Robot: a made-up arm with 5 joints. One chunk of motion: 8 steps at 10 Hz.
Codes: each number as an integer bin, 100 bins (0 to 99) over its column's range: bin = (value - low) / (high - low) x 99, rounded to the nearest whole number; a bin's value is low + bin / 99 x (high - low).
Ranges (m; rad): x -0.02..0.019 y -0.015..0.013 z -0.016..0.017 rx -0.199..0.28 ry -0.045..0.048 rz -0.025..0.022
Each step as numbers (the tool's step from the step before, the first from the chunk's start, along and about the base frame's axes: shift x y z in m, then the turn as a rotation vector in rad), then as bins.
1 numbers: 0.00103 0.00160 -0.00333 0.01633 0.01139 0.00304
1 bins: 53 59 38 45 60 59
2 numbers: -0.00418 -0.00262 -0.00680 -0.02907 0.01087 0.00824
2 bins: 40 44 28 35 59 70
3 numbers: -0.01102 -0.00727 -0.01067 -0.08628 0.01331 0.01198
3 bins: 23 27 16 23 62 78
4 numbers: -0.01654 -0.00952 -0.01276 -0.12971 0.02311 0.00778
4 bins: 9 19 10 14 73 69
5 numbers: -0.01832 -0.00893 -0.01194 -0.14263 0.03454 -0.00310
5 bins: 4 21 12 12 85 46
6 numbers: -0.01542 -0.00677 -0.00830 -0.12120 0.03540 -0.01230
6 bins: 12 29 23 16 86 27
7 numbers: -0.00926 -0.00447 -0.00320 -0.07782 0.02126 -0.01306
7 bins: 27 37 38 25 71 25
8 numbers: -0.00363 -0.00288 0.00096 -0.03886 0.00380 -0.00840
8 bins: 42 43 51 33 52 35
